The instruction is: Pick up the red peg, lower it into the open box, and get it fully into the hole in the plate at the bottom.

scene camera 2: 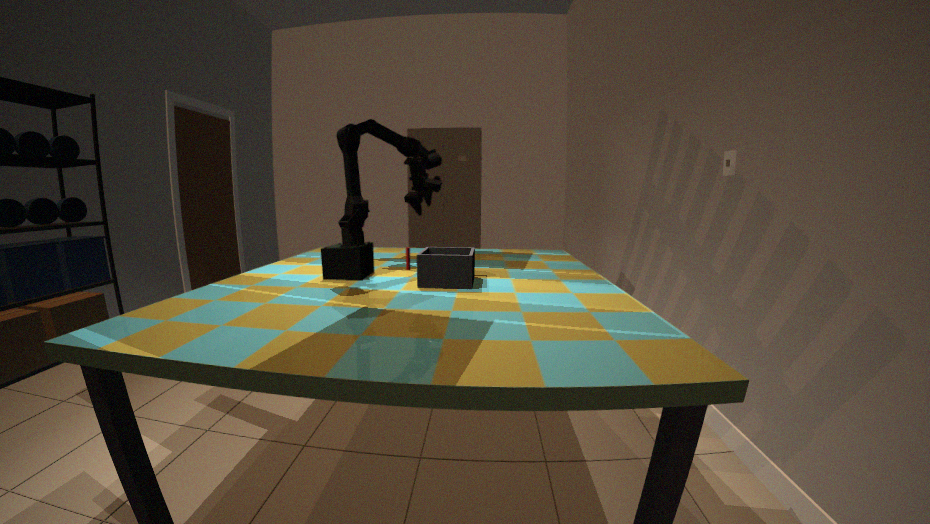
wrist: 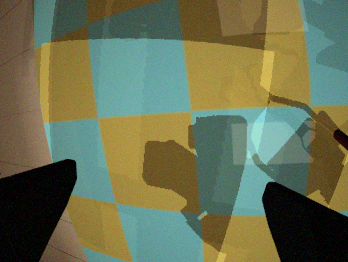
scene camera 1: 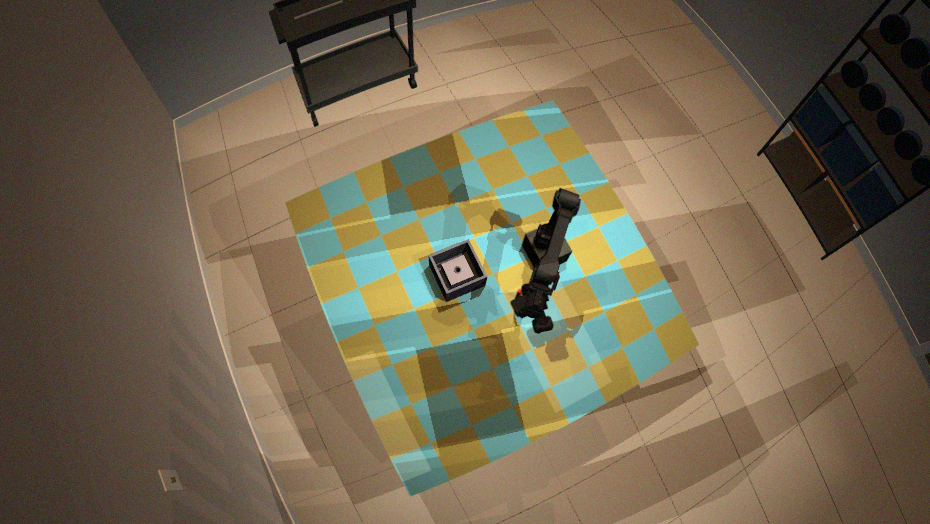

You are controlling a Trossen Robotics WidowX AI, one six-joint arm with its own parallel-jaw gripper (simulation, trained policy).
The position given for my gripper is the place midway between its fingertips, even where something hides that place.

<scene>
In view: my gripper (scene camera 2: 424, 210), a dark box (scene camera 2: 437, 267) and a plate (scene camera 1: 456, 271).
The dark box is seen too in scene camera 1 (scene camera 1: 465, 248). My gripper also shows in the wrist view (wrist: 173, 183). The wrist view misses the dark box: it is out of frame. Scene camera 2 does not show the plate, which is hidden by the dark box.
</scene>
